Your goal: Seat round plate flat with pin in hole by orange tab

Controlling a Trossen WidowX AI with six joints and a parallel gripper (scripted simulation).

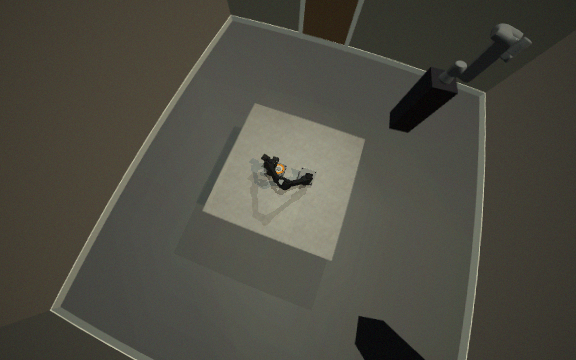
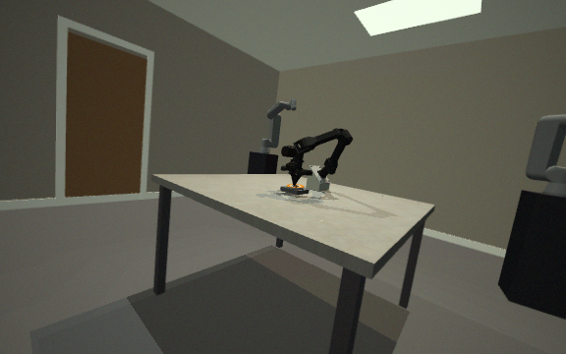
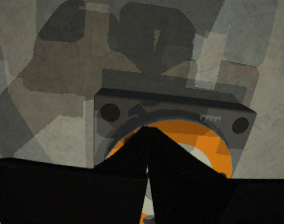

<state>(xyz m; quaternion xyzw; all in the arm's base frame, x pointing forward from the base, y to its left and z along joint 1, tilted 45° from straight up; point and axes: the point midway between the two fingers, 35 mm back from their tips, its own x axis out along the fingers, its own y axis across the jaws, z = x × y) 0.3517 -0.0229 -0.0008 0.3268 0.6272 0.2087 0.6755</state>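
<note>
Now: gripper tip 50 mm past the base, 20 mm to the left of it and 20 mm above it.
</note>
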